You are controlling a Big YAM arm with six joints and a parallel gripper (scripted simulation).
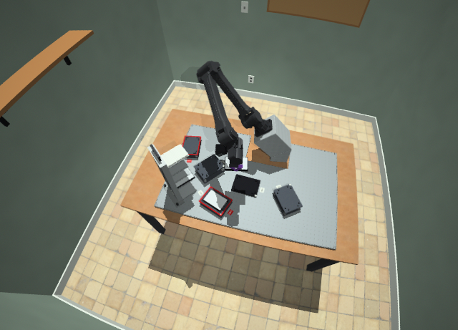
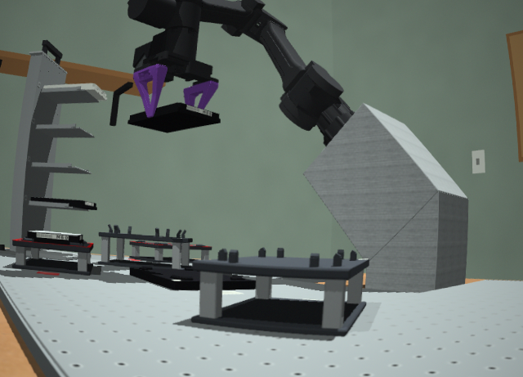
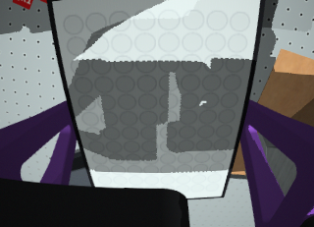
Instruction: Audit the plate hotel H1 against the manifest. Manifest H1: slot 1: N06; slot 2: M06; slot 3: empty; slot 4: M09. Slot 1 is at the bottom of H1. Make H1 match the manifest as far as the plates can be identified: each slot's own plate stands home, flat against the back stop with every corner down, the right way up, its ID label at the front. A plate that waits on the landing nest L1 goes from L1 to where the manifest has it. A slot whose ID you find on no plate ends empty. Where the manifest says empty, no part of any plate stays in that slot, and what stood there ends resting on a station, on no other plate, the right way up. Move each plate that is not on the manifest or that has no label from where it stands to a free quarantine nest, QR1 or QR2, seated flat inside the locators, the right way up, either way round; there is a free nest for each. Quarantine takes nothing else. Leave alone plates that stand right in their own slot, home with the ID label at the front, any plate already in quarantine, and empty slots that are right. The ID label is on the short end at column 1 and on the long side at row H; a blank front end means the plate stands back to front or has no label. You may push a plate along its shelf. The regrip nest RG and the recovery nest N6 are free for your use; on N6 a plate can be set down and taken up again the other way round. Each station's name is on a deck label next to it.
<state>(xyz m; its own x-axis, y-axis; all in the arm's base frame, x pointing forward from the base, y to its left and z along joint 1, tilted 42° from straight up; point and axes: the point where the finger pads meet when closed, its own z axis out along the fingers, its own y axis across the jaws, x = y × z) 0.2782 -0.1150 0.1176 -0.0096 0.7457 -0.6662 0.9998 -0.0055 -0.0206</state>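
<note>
Right now my hand is 90 mm past the regrip nest, 170 mm to the left of it and 190 mm above it. From my hand the other things lie so: flat black nest 10 mm ahead, 70 mm to the left, 240 mm below; then RG deck label 160 mm behind, 90 mm to the right, 250 mm below; then N6 deck label 30 mm ahead, 170 mm to the left, 250 mm below.
</note>
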